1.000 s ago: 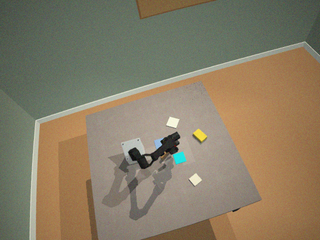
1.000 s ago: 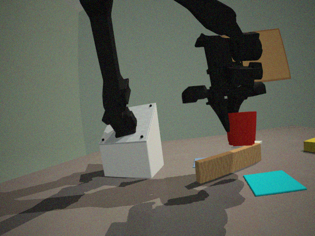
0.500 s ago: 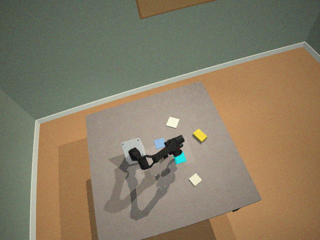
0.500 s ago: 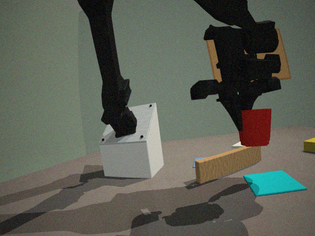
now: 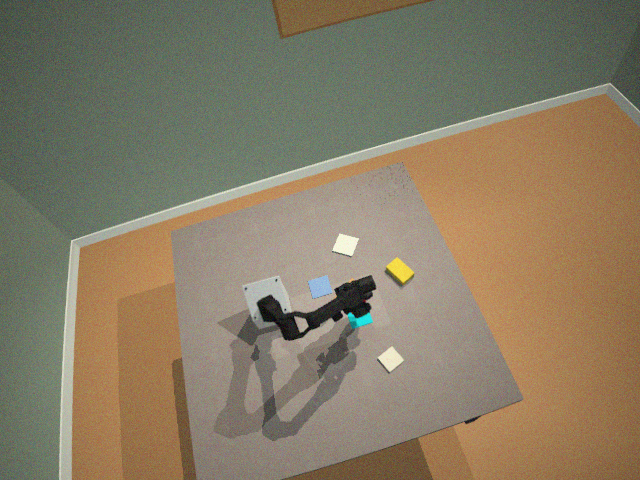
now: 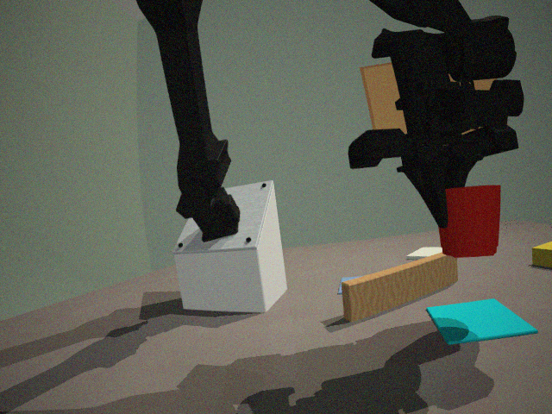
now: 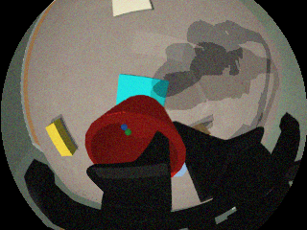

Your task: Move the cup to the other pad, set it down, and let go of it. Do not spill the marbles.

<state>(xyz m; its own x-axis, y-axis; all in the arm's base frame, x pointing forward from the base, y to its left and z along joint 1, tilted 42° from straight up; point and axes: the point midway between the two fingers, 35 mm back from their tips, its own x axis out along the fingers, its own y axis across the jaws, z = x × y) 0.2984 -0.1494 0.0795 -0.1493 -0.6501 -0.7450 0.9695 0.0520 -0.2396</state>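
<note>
Now: gripper tip 4 cm short of the green marble, 2 cm to the right of it and 2 cm above it. The rest, counted from my gripper tip: cyan pad (3 cm ahead, 1 cm to the left, 12 cm below); wooden bar (2 cm behind, 11 cm to the left, 10 cm below); red cup (3 cm ahead).
</note>
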